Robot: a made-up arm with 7 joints. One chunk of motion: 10 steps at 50 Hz.
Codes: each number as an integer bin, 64 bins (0 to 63) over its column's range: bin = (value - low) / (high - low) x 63, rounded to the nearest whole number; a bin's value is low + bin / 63 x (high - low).
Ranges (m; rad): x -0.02..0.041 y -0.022..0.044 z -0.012..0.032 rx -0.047..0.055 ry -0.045..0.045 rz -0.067..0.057
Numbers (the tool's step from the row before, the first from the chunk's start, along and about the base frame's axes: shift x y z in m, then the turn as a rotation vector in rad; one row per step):
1: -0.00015 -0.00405 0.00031 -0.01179 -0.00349 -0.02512
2: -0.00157 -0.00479 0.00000 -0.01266 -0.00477 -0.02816
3: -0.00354 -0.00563 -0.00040 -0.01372 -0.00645 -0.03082
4: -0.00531 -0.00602 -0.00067 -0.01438 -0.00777 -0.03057
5: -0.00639 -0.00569 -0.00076 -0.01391 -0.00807 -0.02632
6: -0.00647 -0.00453 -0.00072 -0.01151 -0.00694 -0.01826
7: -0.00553 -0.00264 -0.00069 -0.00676 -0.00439 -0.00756
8: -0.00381 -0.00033 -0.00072 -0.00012 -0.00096 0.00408
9: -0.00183 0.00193 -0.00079 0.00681 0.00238 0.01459
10: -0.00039 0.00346 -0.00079 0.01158 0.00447 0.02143
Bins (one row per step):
1: 21 17 18 22 29 21
2: 19 16 17 21 28 20
3: 17 16 17 21 27 18
4: 15 15 16 20 26 19
5: 14 16 16 20 26 21
6: 14 17 16 22 27 25
7: 15 18 16 25 28 30
8: 17 21 16 29 31 36
9: 19 23 16 33 33 41
10: 20 24 16 36 35 45

